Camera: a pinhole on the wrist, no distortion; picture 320 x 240 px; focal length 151.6 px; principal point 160.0 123.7 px. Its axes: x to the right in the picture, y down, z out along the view. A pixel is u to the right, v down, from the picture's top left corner.
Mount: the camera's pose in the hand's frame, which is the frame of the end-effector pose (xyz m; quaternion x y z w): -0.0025 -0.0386 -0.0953 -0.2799 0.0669 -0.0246 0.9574
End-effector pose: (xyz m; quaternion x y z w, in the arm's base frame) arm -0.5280 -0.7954 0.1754 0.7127 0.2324 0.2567 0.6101
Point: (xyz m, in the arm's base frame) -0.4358 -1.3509 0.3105
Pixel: 64 100
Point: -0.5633 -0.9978 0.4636
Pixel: 76 214
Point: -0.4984 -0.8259 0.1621
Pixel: 144 67
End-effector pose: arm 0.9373 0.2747 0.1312 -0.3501 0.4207 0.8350 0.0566
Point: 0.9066 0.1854 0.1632
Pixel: 167 221
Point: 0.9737 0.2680 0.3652
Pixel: 13 170
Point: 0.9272 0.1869 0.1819
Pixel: 131 229
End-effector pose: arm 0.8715 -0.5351 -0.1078 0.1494 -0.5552 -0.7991 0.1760
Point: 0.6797 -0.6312 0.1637
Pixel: 228 191
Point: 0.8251 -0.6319 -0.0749
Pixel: 267 208
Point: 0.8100 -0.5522 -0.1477
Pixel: 256 36
